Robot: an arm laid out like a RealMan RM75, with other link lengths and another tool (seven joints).
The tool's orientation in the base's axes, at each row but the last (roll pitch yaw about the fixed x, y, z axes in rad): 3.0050, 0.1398, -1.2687; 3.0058, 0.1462, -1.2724; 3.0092, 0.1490, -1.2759; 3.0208, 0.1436, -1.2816; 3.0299, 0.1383, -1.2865; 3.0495, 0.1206, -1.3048; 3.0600, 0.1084, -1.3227; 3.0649, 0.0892, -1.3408; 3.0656, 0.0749, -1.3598; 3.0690, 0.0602, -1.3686
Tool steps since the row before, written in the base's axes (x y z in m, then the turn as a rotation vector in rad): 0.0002, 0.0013, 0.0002, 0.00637, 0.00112, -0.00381; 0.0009, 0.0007, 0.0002, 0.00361, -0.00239, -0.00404; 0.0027, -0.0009, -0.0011, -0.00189, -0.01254, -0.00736; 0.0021, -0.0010, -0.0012, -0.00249, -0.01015, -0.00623; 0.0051, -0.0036, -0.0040, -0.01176, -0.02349, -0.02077; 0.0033, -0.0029, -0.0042, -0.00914, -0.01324, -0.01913; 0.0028, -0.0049, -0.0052, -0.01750, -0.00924, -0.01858; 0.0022, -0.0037, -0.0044, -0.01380, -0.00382, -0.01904; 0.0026, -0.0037, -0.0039, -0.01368, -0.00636, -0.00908; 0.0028, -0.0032, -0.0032, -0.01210, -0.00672, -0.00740
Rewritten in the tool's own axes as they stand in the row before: -0.0012, -0.0006, -0.0001, 0.00135, -0.00685, 0.00275; -0.0004, -0.0010, -0.0003, 0.00390, -0.00320, 0.00311; 0.0018, -0.0024, 0.0005, 0.01242, 0.00467, 0.00625; 0.0017, -0.0018, 0.0007, 0.00982, 0.00466, 0.00548; 0.0054, -0.0042, 0.0028, 0.02193, 0.01577, 0.01980; 0.0041, -0.0028, 0.0035, 0.01260, 0.01062, 0.01880; 0.0060, -0.0019, 0.0044, 0.00664, 0.01770, 0.01947; 0.0045, -0.0016, 0.0039, 0.00227, 0.01282, 0.01995; 0.0044, -0.0020, 0.0034, 0.00402, 0.01400, 0.00989; 0.0039, -0.0023, 0.0028, 0.00459, 0.01265, 0.00808
